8 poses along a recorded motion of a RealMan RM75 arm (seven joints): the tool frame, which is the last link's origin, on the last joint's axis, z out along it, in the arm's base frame.
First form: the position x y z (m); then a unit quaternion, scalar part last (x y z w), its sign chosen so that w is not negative.
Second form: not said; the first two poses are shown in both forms.
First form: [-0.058, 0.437, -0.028, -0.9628, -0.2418, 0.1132, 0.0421]
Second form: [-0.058, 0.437, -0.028, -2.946, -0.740, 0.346]
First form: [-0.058, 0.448, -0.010, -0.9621, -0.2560, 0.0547, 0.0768]
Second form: [-0.058, 0.448, -0.010, -2.883, -0.767, 0.164]
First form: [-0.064, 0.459, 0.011, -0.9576, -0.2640, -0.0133, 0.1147]
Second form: [-0.064, 0.459, 0.011, -2.807, -0.774, -0.039]
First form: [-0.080, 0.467, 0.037, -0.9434, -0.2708, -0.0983, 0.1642]
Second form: [-0.080, 0.467, 0.037, -2.689, -0.772, -0.280]
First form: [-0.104, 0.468, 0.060, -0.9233, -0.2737, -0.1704, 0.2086]
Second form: [-0.104, 0.468, 0.060, -2.569, -0.762, -0.474]
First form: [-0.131, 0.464, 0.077, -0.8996, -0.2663, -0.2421, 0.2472]
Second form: [-0.131, 0.464, 0.077, -2.453, -0.726, -0.660]
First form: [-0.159, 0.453, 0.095, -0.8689, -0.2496, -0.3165, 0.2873]
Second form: [-0.159, 0.453, 0.095, -2.321, -0.667, -0.845]
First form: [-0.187, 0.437, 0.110, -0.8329, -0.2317, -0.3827, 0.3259]
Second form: [-0.187, 0.437, 0.110, -2.183, -0.607, -1.003]
